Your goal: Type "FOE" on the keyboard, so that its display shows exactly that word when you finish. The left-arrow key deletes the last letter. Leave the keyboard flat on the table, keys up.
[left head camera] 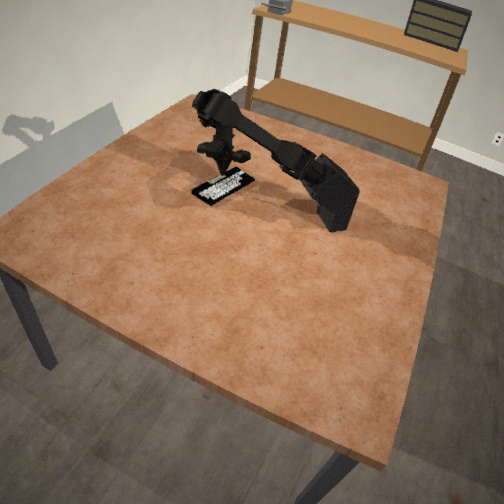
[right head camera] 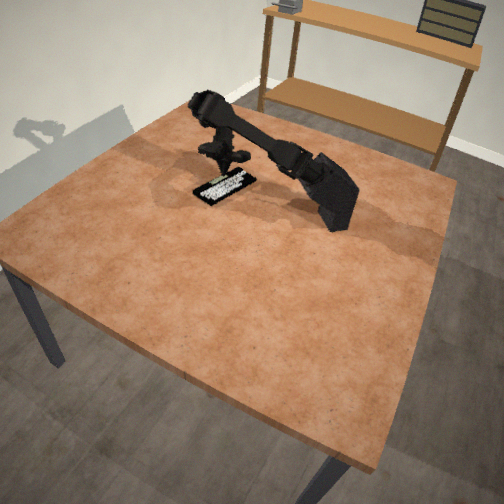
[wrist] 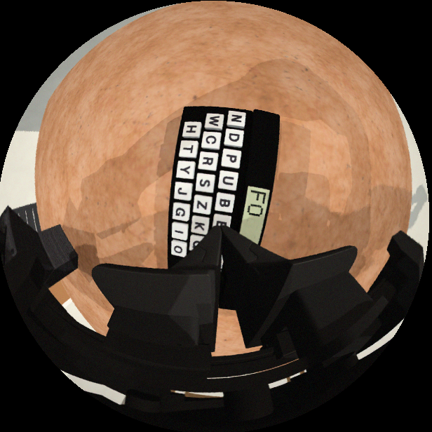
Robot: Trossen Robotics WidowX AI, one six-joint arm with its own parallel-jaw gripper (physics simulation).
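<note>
The black keyboard (left head camera: 223,186) (right head camera: 225,187) (wrist: 265,145) lies flat on the table, its white keys facing up. In the wrist view, its pale green display (wrist: 252,226) reads "FO". My gripper (left head camera: 223,172) (right head camera: 224,172) (wrist: 219,231) is shut with nothing between its fingers and points down at the keyboard. In the wrist view the fingertips overlap the lower part of the E key (wrist: 220,220), just below the B key (wrist: 224,202). Whether they touch a key cannot be told. The fingers hide the keys beyond E in that row, including F, and the keyboard's lower end.
The keyboard rests on the brown table (left head camera: 225,300) (right head camera: 225,300), in front of the arm's black base (left head camera: 332,195) (right head camera: 332,195). A wooden shelf unit (left head camera: 350,32) (right head camera: 365,31) stands behind the table, with a slatted dark panel (left head camera: 438,24) (right head camera: 451,21) on top.
</note>
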